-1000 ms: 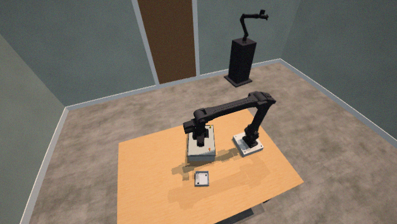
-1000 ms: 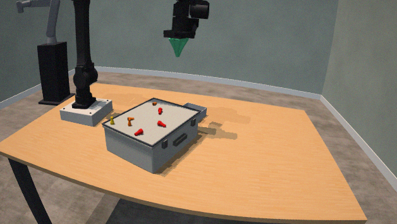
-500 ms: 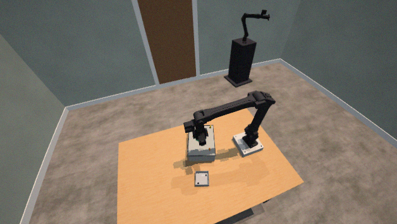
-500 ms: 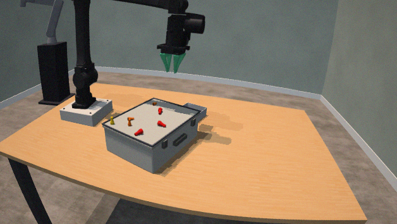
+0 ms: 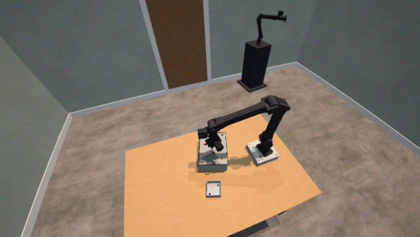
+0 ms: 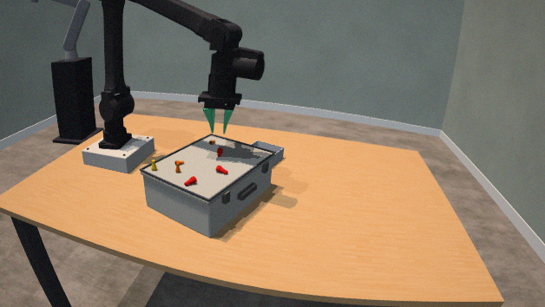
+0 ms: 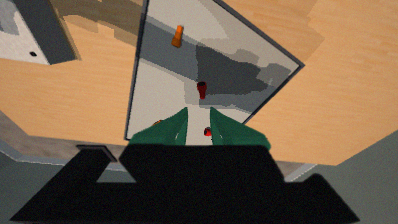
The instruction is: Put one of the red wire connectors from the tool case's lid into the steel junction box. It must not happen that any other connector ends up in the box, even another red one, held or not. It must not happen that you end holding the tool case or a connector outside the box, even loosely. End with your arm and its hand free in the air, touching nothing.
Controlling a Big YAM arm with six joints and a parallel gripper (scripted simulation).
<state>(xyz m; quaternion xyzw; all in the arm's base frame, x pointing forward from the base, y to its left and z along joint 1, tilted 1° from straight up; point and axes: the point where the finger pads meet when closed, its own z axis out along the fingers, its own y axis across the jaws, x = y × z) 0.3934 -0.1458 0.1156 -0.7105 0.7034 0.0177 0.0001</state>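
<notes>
The red wire connector is 60 mm below my hand. Also, from my hand: grey tool case 100 mm below, 40 mm to the right, 10 mm behind.
</notes>
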